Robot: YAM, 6 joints.
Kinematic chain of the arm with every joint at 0, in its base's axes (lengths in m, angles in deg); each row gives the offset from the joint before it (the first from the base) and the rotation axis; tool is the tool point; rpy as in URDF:
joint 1: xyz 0 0 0.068 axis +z
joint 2: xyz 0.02 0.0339 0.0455 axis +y
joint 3: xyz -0.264 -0.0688 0 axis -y
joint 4: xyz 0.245 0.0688 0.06 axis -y
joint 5: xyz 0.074 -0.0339 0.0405 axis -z
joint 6: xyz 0.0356 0 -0.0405 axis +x
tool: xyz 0 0 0 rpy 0 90 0
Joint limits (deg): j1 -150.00..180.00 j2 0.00..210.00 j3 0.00..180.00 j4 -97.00..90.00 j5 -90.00..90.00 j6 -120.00..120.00
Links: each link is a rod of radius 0.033 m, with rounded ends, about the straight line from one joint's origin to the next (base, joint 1, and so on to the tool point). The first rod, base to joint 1, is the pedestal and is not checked.
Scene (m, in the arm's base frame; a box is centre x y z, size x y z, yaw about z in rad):
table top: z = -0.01
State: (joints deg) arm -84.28 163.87 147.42 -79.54 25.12 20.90
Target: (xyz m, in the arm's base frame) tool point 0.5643 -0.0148 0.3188
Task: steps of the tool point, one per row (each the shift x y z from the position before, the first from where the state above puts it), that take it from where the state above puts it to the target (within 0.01 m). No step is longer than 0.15 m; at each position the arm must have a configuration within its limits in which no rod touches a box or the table.
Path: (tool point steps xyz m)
1: 0.1299 0.0069 0.0332
2: 0.1265 0.0428 0.0372
3: 0.1123 0.0771 0.0409
4: 0.0879 0.1066 0.0439
5: 0.0549 0.1276 0.0464
6: 0.0166 0.1376 0.0477

